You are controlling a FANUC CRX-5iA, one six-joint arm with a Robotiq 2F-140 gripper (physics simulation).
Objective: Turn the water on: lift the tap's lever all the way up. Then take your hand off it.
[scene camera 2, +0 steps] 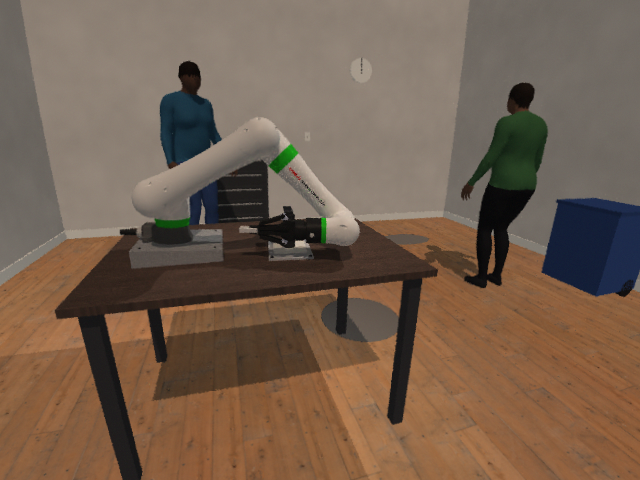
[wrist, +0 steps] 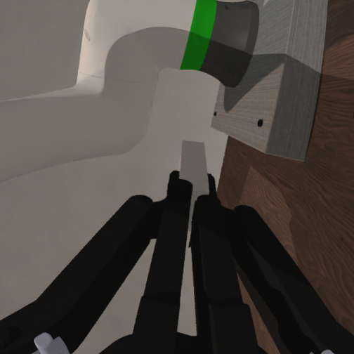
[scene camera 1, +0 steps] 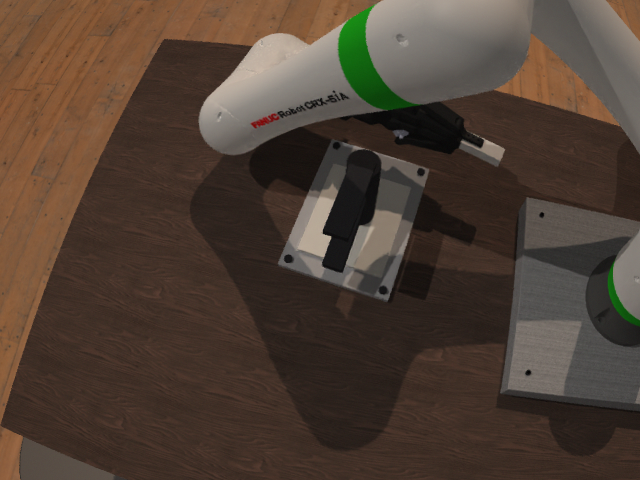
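Where they show: gripper, fingertip midpoint: (scene camera 2: 239, 229) (scene camera 1: 501, 158); arm's base at its link origin: (scene camera 2: 173, 239) (scene camera 1: 624, 300).
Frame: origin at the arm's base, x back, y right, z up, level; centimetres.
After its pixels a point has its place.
The black tap (scene camera 1: 364, 160) @[z 10.4, x -45.4, y 4.2 cm] stands on a pale base plate (scene camera 1: 314, 198) @[z -4.4, x -52.6, y 4.9 cm] (scene camera 2: 290, 256) @[z -4.4, x -44.5, y 14.7 cm]. In scene camera 1 its flat black lever (scene camera 1: 345, 206) @[z 10.4, x -45.9, y -3.2 cm] points to the lower left, over a narrower black bar that sticks out beneath it. From above, the lever's tilt is hard to judge. My gripper (scene camera 1: 484, 149) @[z 6.9, x -26.3, y 13.8 cm] (scene camera 2: 248, 229) @[z 6.9, x -26.3, y 13.8 cm] (wrist: 190, 158) is shut with nothing between its pale fingertips. It lies level beyond the plate's upper edge in scene camera 1, apart from the lever, with its fingers pointing towards the robot base. In scene camera 2 the gripper hides most of the tap.
The robot's grey base block (scene camera 1: 542, 330) @[z -1.1, x -13.8, y -7.8 cm] (scene camera 2: 175, 255) @[z -1.6, x -3.4, y 14.8 cm] (wrist: 250, 122) stands on the dark wooden table (scene camera 1: 180, 335) @[z -5.2, x -64.9, y -22.1 cm] (scene camera 2: 242, 284) @[z -5.2, x -26.8, y 34.7 cm], beyond the fingertips. My forearm (scene camera 1: 310, 93) @[z 25.4, x -51.5, y 1.1 cm] (scene camera 2: 310, 180) @[z 23.7, x -52.8, y 10.2 cm] slopes down beside the tap. Two people (scene camera 2: 188, 124) (scene camera 2: 516, 155) and a blue bin (scene camera 2: 584, 242) are behind the table.
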